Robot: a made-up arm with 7 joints.
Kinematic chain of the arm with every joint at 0, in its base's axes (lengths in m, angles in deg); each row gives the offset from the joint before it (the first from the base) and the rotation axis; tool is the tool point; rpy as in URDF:
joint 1: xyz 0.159 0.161 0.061 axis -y
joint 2: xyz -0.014 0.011 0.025 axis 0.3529 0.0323 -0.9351
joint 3: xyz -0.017 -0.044 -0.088 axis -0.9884 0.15 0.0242
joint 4: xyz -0.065 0 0.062 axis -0.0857 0.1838 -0.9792
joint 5: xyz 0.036 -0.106 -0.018 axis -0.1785 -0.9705 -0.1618
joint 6: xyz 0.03 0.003 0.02 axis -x
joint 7: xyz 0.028 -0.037 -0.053 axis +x
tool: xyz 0.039 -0.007 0.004 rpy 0 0 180
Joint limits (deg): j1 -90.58..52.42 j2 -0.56..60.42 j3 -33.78..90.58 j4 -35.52..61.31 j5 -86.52..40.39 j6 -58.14..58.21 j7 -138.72..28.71
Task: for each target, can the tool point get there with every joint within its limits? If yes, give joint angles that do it. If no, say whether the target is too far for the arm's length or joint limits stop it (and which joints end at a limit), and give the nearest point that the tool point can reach.
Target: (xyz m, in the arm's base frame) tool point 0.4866 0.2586 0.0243
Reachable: no: joint limits stop it (at a limit: joint 1, joint 2, joint 6, joint 7) | nearest point 0.3443 0.2569 0.0680 | short by 0.149 m
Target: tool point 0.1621 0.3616 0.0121
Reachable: no: joint limits stop it (at a limit: joint 1, joint 2, joint 3, joint 4, joint 5, joint 7) | nearest point 0.1628 0.3126 -0.0772 | short by 0.102 m
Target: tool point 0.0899 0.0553 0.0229
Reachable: yes | joints -1.71 16.35 57.39 -4.85 -61.18 -30.00 -90.65
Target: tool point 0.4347 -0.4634 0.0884
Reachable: no: too far | nearest point 0.2323 -0.0805 0.0022 | short by 0.442 m
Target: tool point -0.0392 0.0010 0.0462
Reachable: yes | joints -35.82 11.93 -5.24 40.46 -34.86 -3.28 -4.40
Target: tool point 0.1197 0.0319 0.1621
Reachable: yes | joints -27.79 38.17 37.12 12.25 27.48 22.44 -97.62
